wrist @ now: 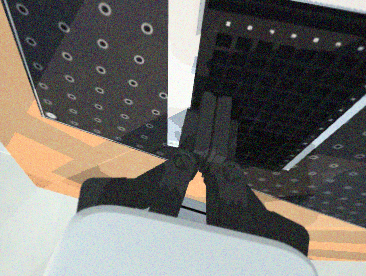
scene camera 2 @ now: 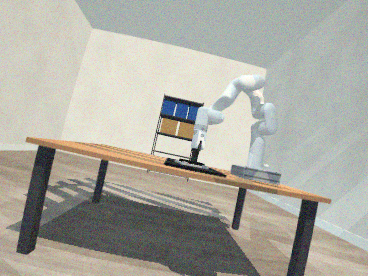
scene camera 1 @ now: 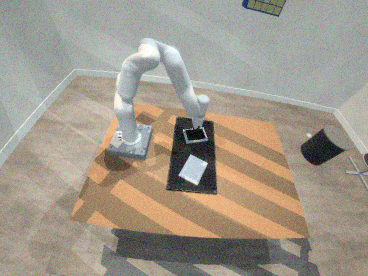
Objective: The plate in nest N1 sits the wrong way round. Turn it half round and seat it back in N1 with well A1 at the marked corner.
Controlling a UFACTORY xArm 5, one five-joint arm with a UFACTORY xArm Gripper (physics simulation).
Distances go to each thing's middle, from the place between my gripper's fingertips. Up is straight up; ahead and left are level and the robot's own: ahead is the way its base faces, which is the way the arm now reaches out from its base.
I see my gripper 30 mm to the left of the black well plate (wrist: 289,76) and 10 mm above it.
